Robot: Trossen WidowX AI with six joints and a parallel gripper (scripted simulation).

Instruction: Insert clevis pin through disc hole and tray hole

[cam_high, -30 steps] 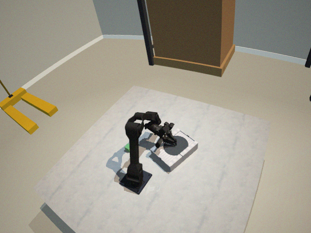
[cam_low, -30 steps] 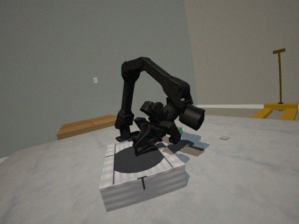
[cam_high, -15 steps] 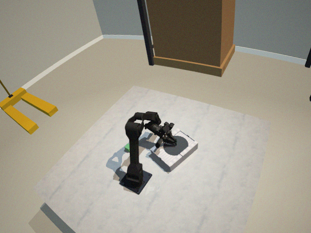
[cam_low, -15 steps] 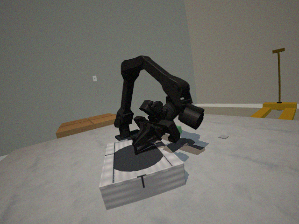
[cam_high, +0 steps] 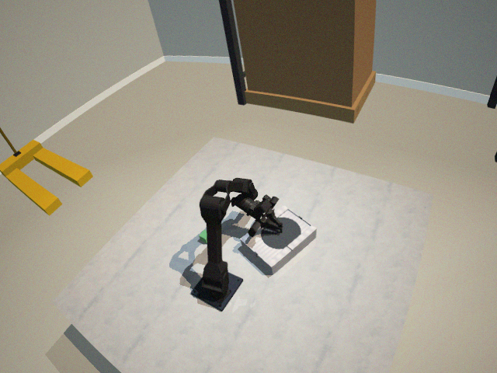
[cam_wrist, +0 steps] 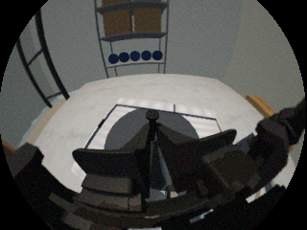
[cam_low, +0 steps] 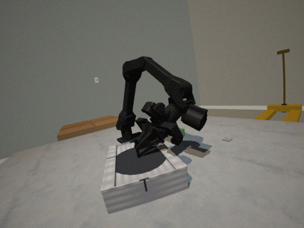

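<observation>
Now: gripper tip right at the clevis pin. From my gripper tip the other things lie so: wide dark disc (10 mm to the left, 30 mm below); small green cube (180 mm behind, 280 mm to the left, 70 mm below); rimmed steel tray (20 mm behind, 10 mm to the left, 40 mm below).
</observation>
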